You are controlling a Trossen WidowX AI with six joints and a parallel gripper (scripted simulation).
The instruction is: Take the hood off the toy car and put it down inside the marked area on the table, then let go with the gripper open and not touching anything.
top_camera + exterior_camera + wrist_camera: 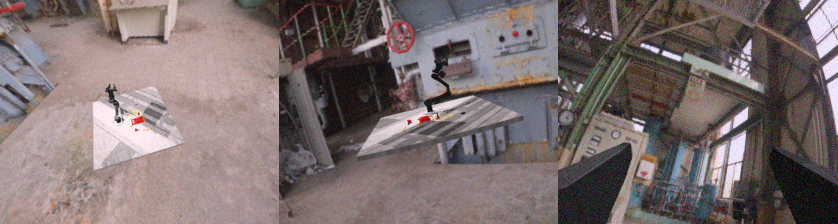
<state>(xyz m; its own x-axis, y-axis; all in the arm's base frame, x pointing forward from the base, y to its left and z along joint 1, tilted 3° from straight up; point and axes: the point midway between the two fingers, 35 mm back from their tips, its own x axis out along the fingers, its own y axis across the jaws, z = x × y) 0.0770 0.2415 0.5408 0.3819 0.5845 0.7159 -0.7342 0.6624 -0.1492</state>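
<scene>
Right now the red hood is 53 cm below my gripper tip, 36 cm to the right of it and 27 cm ahead of it.
</scene>
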